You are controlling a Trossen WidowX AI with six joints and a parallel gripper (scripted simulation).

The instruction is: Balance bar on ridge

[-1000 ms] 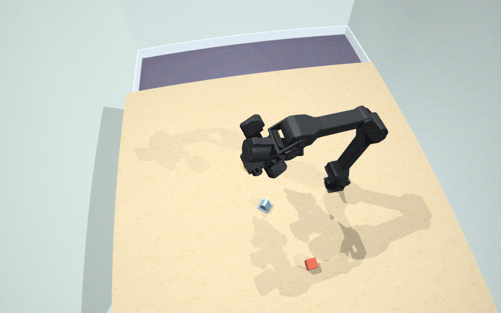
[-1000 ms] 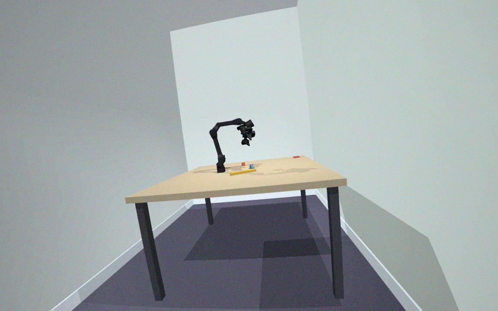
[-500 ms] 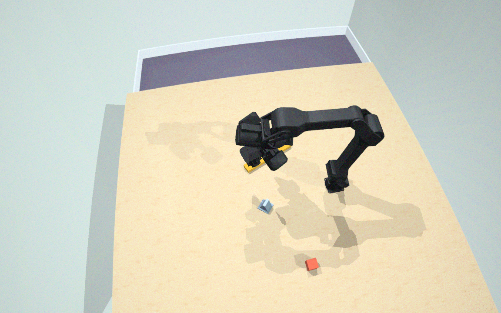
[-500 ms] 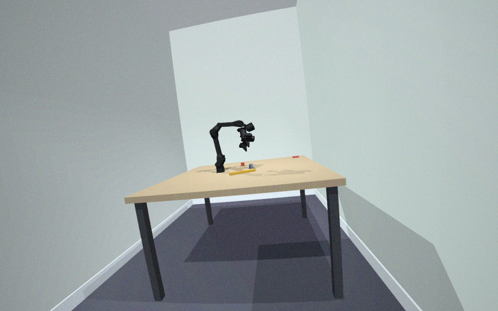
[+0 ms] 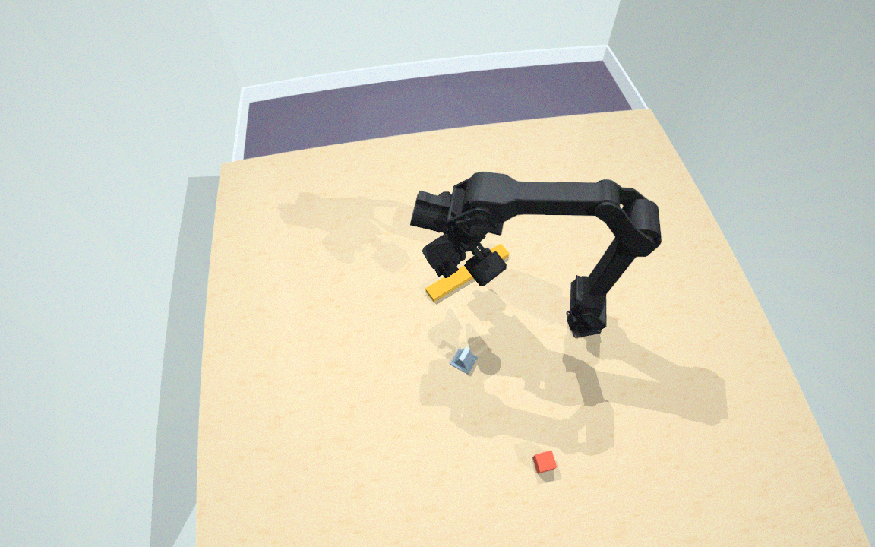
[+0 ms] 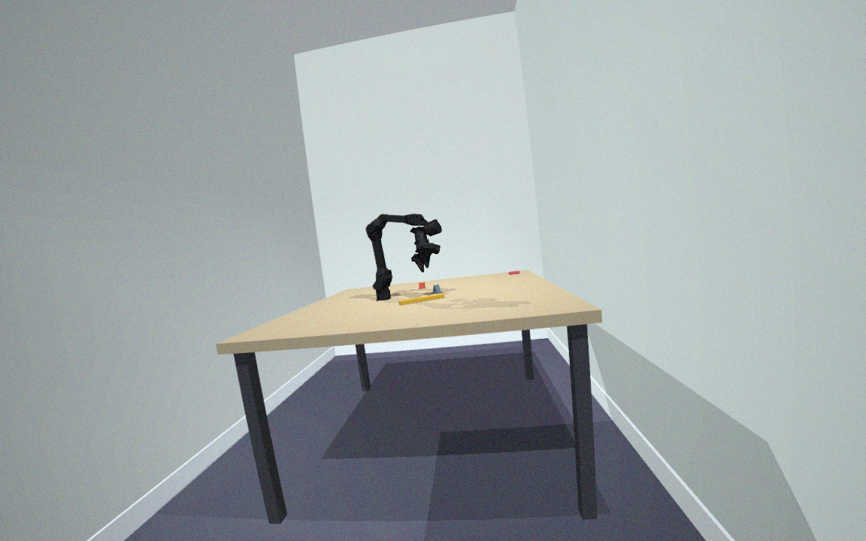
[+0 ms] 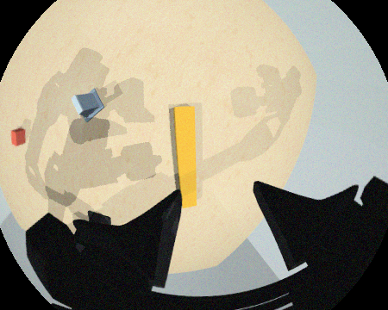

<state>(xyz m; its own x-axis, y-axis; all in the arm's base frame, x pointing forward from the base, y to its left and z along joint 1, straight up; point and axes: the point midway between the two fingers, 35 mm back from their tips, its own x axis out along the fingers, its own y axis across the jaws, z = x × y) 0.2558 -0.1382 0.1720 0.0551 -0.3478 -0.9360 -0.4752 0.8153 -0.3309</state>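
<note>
Right now my gripper tip is 30 mm past the yellow bar, 20 mm to the left of it and 130 mm above it. Also, from my gripper tip: red cube 90 mm behind, 430 mm to the left, 120 mm below.
</note>
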